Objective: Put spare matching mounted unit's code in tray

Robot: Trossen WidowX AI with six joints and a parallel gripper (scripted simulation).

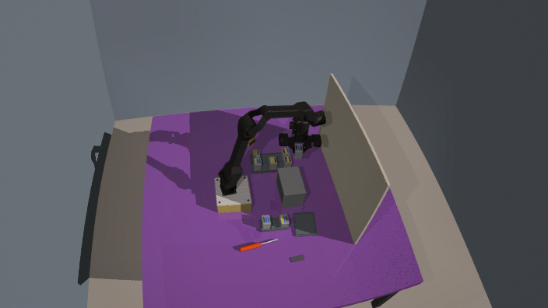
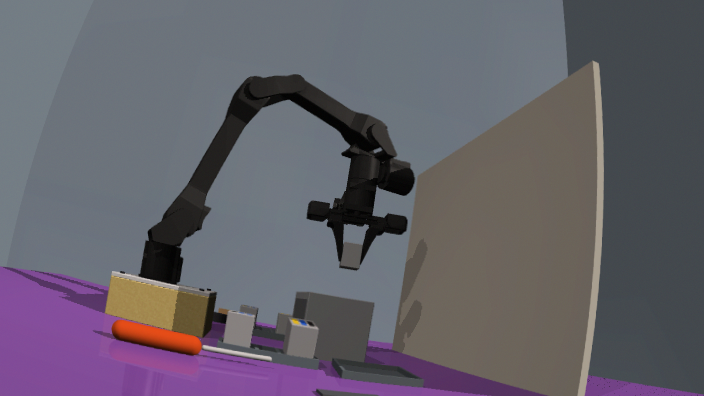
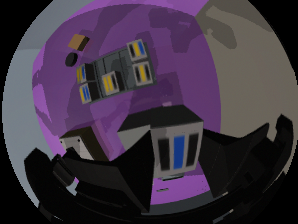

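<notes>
My gripper tip is now 5 cm past the dark grey tray, 28 cm to the left of it and 17 cm above it. Round my gripper tip: beige board 19 cm ahead, 13 cm to the right, 5 cm above; grey spare block 2 cm above; grey box 5 cm behind, 8 cm to the right, 12 cm below.
</notes>
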